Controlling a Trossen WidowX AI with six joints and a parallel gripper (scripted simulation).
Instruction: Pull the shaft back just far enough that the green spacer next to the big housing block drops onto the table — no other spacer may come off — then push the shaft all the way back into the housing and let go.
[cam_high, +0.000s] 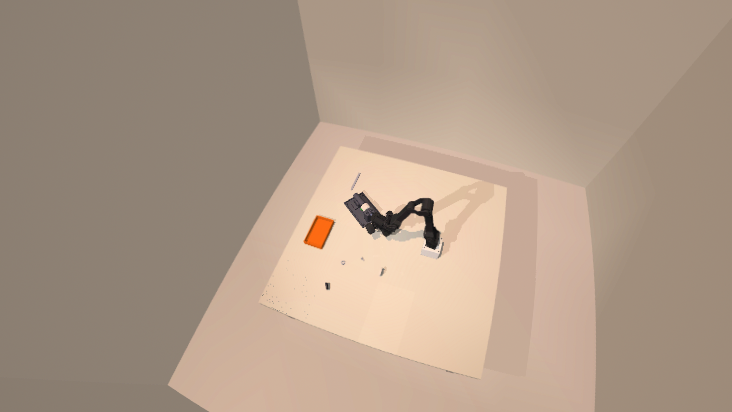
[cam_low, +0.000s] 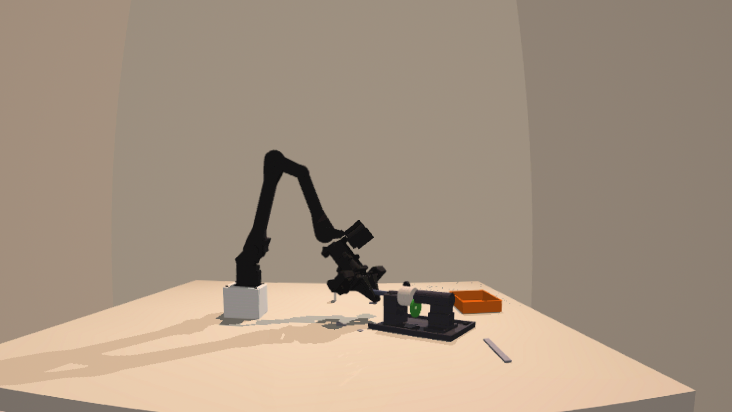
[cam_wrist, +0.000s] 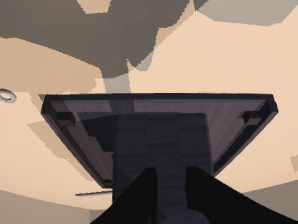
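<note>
My gripper tip is now 3 cm short of the shaft, 2 cm to the left of it and 2 cm below it. Also, from my gripper tip: orange tray (29 cm ahead, 21 cm to the left, 5 cm below); then green spacer (10 cm ahead, 6 cm to the right); then white spacer (7 cm ahead, 4 cm to the right, 2 cm above).
</note>
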